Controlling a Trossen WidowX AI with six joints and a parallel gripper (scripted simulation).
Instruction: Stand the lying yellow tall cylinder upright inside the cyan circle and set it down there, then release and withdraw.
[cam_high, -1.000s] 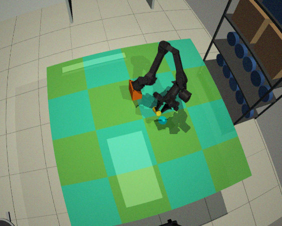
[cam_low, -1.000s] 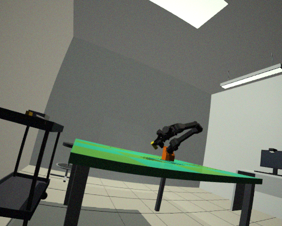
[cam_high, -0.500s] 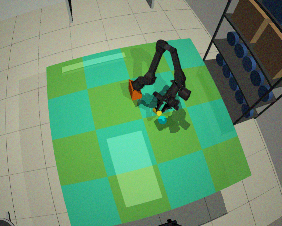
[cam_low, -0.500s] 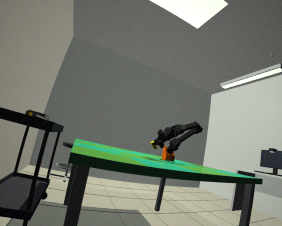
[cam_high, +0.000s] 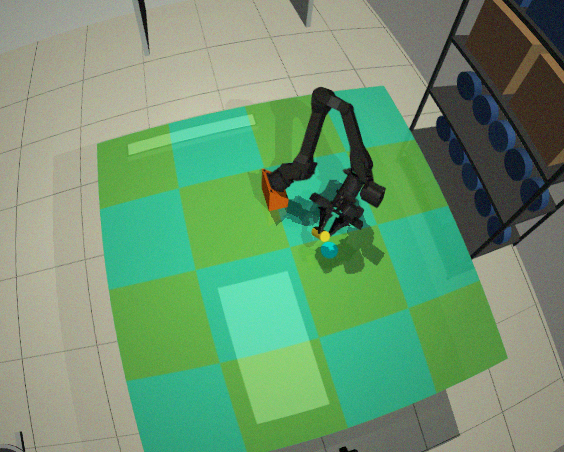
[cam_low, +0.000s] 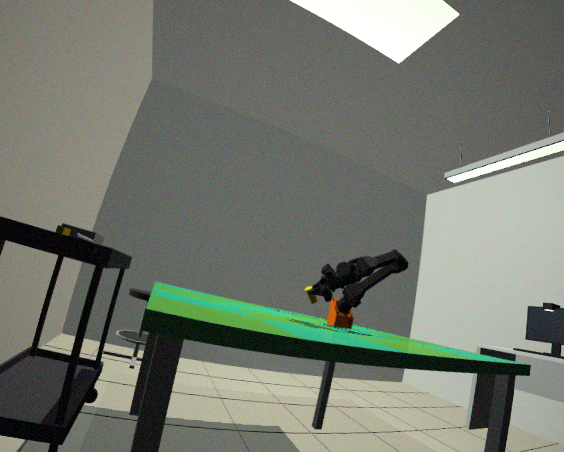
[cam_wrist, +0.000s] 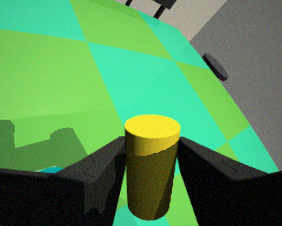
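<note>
Right now my gripper tip is 13 cm above the cyan circle, 4 cm to the right of it and 1 cm short of it. Round my gripper tip: yellow cylinder 1 cm below, 1 cm behind.
</note>
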